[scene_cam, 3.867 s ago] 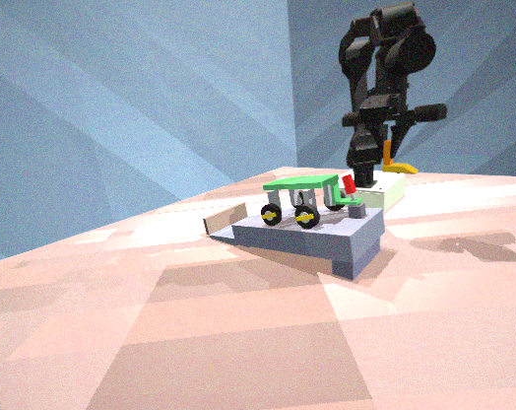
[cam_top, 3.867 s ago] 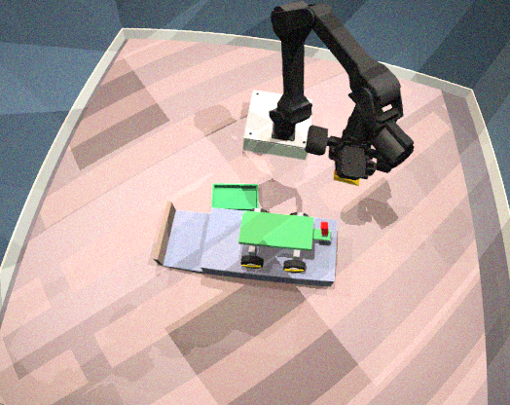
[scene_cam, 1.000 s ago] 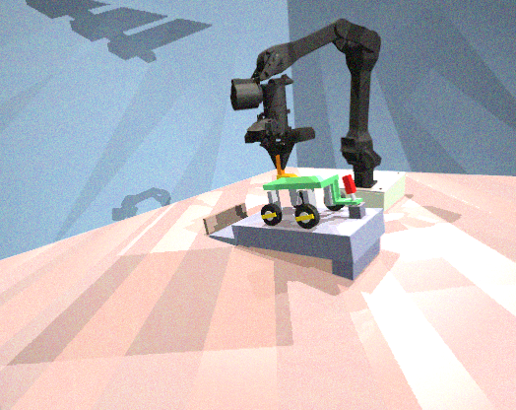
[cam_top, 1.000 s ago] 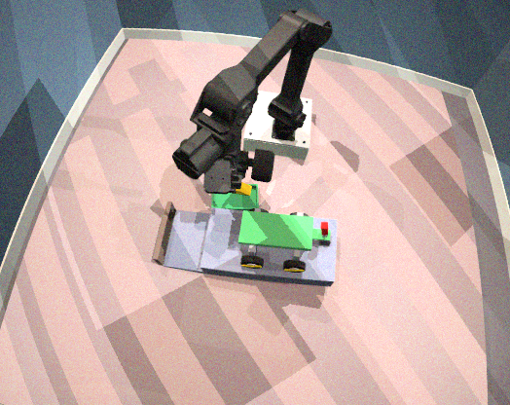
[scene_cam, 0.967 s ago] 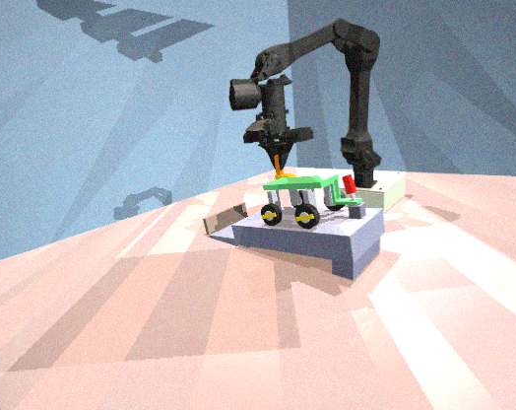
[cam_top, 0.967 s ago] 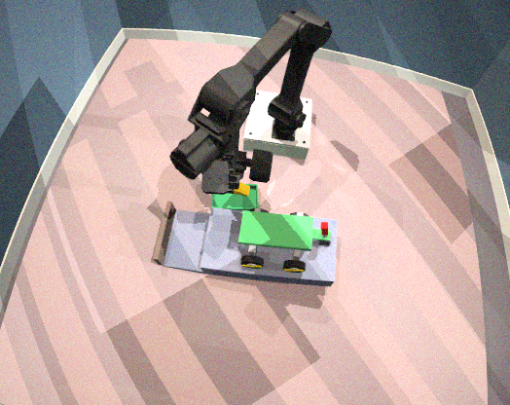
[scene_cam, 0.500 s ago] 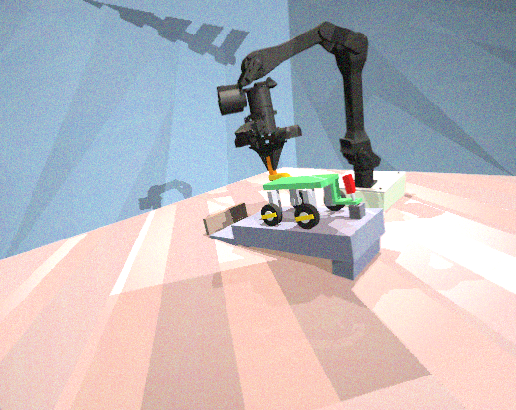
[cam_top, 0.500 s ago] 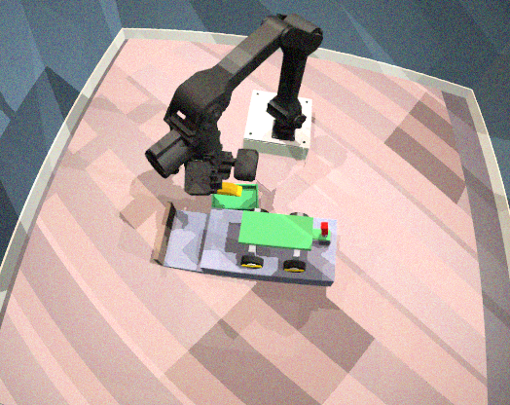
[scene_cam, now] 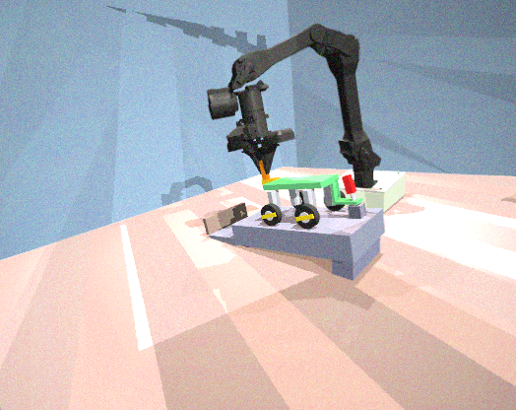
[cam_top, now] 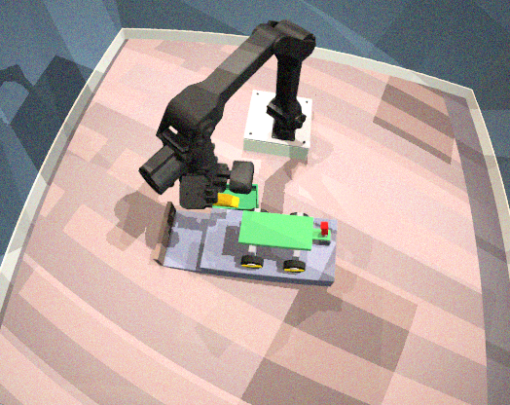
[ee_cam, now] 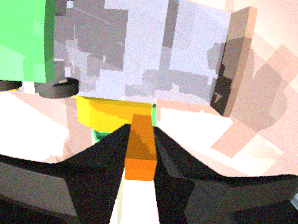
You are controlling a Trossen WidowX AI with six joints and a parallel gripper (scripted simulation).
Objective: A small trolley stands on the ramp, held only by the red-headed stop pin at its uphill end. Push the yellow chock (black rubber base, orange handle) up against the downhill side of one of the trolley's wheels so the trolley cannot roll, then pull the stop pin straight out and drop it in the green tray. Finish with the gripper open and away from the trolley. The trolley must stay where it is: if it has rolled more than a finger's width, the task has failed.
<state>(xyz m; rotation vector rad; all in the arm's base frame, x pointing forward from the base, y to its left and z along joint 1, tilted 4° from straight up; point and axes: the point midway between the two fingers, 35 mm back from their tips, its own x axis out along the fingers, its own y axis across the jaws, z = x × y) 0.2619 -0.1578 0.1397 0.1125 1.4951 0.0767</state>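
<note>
The red-headed stop pin lies 25 cm to the left of my gripper tip, 5 cm ahead of it and 2 cm below it. Also, from my gripper tip: trolley: 15 cm to the left, 6 cm ahead, 4 cm below; brown end board: 12 cm below, 11 cm to the right, 6 cm ahead; chock: 2 cm to the left, 1 cm below.
</note>
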